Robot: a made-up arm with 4 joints.
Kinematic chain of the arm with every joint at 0, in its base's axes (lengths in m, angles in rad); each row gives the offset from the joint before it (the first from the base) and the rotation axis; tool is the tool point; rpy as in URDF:
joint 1: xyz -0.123 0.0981 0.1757 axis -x
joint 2: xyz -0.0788 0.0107 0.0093 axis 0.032 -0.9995 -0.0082
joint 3: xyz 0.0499 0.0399 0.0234 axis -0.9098 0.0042 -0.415
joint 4: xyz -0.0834 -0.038 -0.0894 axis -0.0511 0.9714 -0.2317
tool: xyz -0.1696 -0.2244 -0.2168 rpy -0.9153 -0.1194 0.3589
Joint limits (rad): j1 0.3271..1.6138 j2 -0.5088..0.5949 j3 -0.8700..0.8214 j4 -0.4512..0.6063
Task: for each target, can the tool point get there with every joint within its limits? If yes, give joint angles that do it. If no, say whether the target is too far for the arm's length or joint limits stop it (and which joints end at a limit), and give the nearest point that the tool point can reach.
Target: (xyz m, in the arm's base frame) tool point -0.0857 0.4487 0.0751
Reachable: no: joint limits stop it (at a limit: joint 1, joint 2, joint 3, joint 4) | nearest point 0.0193 0.0733 -0.1968 | short by 0.475 m
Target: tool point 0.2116 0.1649 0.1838
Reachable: no: joint limits stop it (at a limit: joint 1, joint 2, joint 4) | nearest point 0.0206 0.0491 -0.1901 | short by 0.435 m
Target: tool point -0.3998 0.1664 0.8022
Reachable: no: too far | nearest point -0.4012 0.1346 0.5103 | short by 0.294 m
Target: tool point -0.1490 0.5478 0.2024
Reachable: no: joint limits stop it (at a limit: joint 1, joint 2, joint 3, joint 4) | nearest point -0.5341 0.3191 0.2684 | short by 0.453 m
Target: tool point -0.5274 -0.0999 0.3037
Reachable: yes | joints 0.6794 -0.1854 0.6129 0.1588
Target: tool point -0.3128 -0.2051 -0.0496
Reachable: yes | joints 0.5079 0.5114 -0.3913 0.4920
